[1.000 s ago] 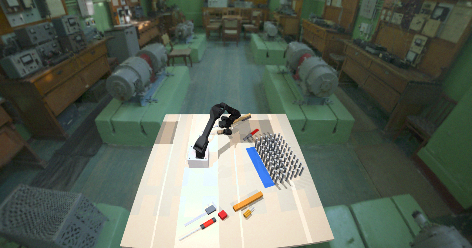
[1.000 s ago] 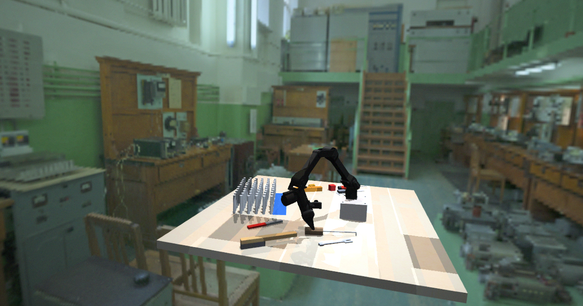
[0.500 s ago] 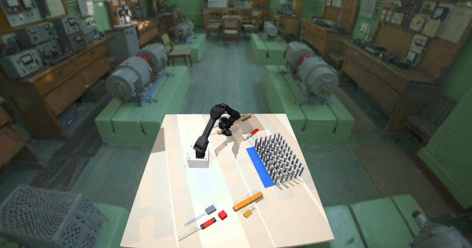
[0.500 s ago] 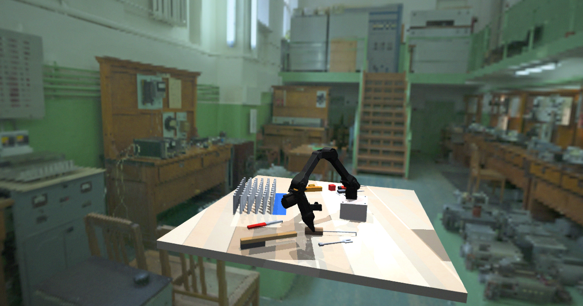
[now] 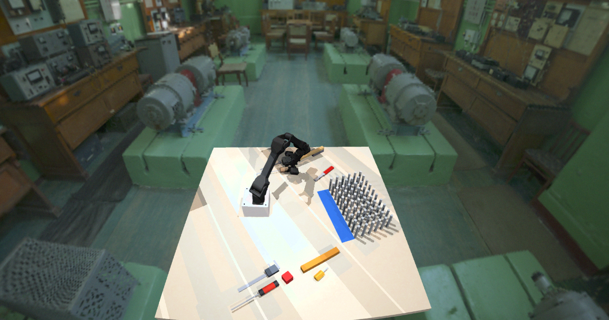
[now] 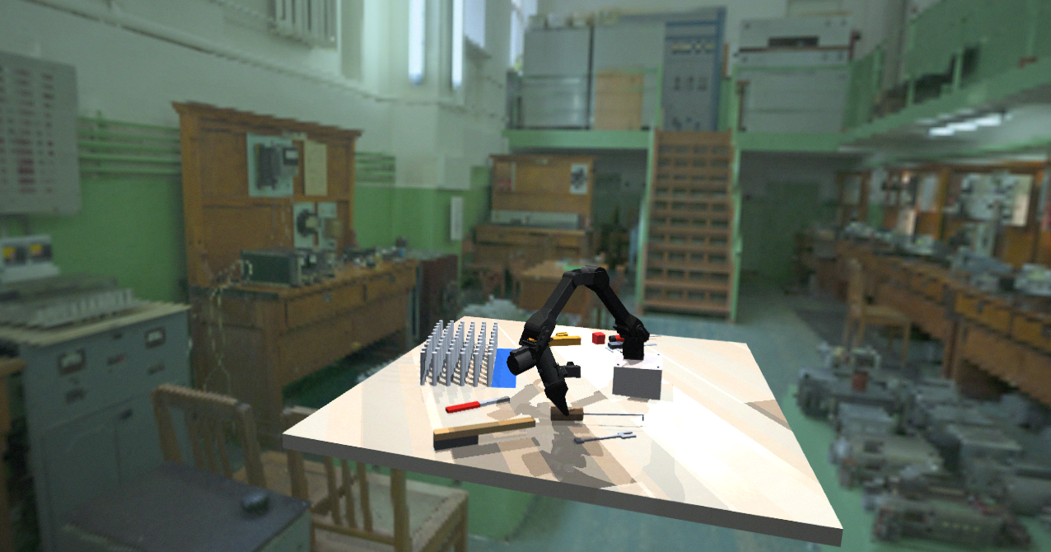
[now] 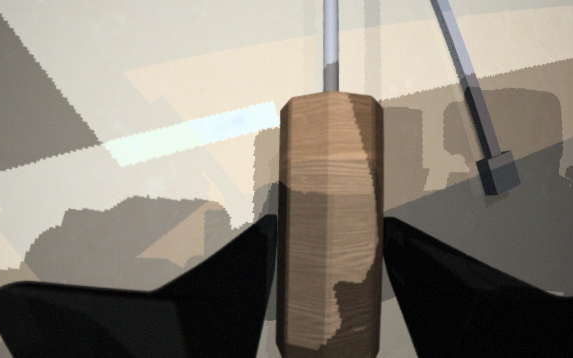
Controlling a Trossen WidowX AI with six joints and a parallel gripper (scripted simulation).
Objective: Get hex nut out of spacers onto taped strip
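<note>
Now: the blue taped strip 370 mm to the right of my gripper tip, 300 mm ahead of it and 20 mm below it. The rest, counted from my gripper tip: grey wrench (110 mm behind, 60 mm to the left, 20 mm below); red block (790 mm to the right, 20 mm ahead); orange bar (690 mm to the right, 190 mm ahead, 10 mm below).
</note>
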